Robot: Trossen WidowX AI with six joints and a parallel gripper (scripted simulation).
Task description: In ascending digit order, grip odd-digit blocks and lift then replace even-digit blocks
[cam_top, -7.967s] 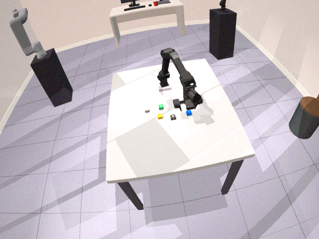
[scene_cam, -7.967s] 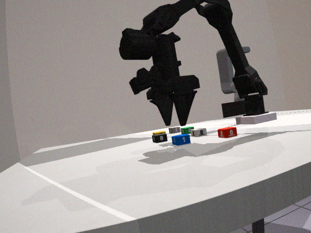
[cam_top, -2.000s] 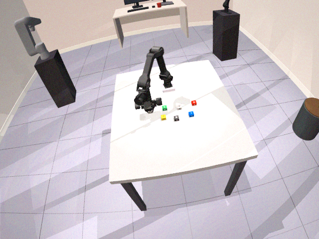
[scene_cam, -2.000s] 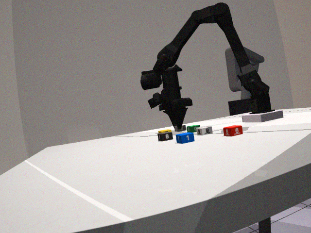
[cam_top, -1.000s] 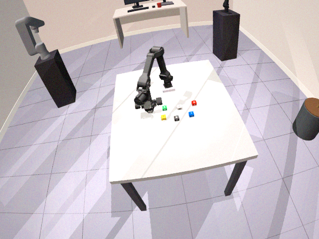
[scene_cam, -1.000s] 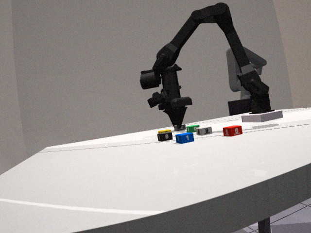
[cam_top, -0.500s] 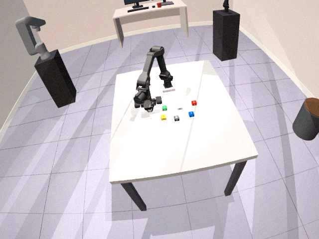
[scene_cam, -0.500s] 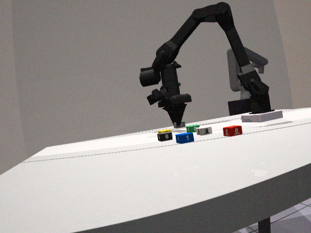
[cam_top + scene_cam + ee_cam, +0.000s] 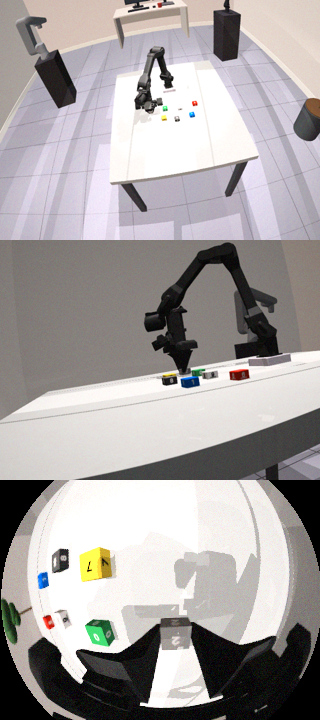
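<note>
My gripper tip is 1 cm past the grey block. Also, from my gripper tip: black block (13 cm ahead, 15 cm to the left); green block (10 cm to the left); yellow block (9 cm ahead, 7 cm to the left).
</note>
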